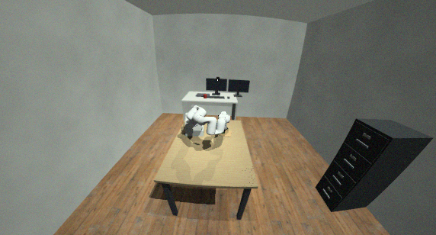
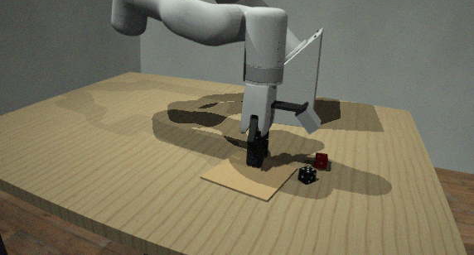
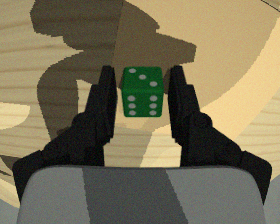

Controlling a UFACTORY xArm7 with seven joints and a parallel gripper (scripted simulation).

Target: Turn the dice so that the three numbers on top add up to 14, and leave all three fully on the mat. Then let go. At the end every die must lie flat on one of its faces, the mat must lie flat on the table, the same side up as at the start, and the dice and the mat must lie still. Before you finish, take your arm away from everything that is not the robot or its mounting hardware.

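The green die is 10 mm below my hand. Also, from my hand: red die 30 mm behind, 130 mm to the left, 10 mm below; black die 40 mm ahead, 110 mm to the left, 10 mm below; tan mat 50 mm ahead, 20 mm below.
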